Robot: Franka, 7 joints.
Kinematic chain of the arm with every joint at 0, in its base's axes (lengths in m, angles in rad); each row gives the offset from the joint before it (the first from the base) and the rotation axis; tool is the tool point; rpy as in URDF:
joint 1: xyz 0 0 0.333 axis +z
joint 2: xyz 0 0 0 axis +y
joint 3: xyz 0 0 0.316 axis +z
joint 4: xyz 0.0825 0 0 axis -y
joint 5: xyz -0.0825 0 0.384 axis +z
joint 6: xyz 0 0 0 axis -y
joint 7: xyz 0.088 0 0 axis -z
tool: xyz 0 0 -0.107 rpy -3.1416 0 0
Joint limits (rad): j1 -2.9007..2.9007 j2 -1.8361..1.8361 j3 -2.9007..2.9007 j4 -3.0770..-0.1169 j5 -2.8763..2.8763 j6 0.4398..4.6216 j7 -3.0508..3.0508
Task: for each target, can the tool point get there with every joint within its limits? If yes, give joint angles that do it. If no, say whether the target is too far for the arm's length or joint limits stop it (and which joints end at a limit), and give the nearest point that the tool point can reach.
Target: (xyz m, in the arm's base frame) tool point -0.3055 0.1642 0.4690
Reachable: yes | joints 0.8027 1.3792 1.6866 -2.8284 -1.1261 3.5595 -0.8610
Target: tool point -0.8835 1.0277 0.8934
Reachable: no: too far | nearest point -0.5168 0.6012 0.6608 | short by 0.609 m
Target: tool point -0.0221 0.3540 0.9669
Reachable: yes | joints -2.0105 -0.7484 -1.1573 -0.4335 1.0194 0.9409 -1.2326
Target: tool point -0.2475 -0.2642 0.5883
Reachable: yes | joints -0.0672 0.8867 -2.2204 -2.6058 1.1436 3.4141 1.5274
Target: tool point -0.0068 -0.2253 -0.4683
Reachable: no: joint limits stop it (at a limit: joint 2) | nearest point -0.0071 -0.2352 -0.3586 | short by 0.110 m
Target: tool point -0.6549 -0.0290 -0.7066
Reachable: no: too far | nearest point -0.4877 -0.0408 -0.3167 | short by 0.424 m
